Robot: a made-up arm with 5 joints.
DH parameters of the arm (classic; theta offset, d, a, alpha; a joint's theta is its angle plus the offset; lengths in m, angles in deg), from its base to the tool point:
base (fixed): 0 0.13 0 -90
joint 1: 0 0.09 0.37 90
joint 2: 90 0 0.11 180
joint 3: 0 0.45 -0.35 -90
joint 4: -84.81 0 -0.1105 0
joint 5: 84.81 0.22 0.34 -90
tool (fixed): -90 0.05 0 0
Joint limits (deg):
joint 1: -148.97..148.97
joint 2: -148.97..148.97
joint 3: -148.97..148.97
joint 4: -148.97..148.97
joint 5: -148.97..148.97
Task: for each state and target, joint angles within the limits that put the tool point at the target. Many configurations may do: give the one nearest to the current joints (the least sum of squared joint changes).
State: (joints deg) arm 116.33 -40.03 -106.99 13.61 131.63
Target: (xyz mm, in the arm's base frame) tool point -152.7 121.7 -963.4
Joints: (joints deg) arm 92.32 -40.19 -106.16 4.85 124.13
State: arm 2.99 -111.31 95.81 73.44 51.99
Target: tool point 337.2 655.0 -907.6
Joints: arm 48.39 -125.92 110.11 96.32 69.44
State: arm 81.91 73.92 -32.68 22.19 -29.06
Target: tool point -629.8 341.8 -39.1
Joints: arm 106.29 77.51 -17.78 1.98 -49.44
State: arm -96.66 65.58 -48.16 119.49 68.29
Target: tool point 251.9 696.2 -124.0
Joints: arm -77.25 110.03 -89.28 94.46 48.14
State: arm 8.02 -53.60 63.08 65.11 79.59
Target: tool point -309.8 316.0 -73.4
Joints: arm 3.70 -55.29 63.41 62.10 77.09
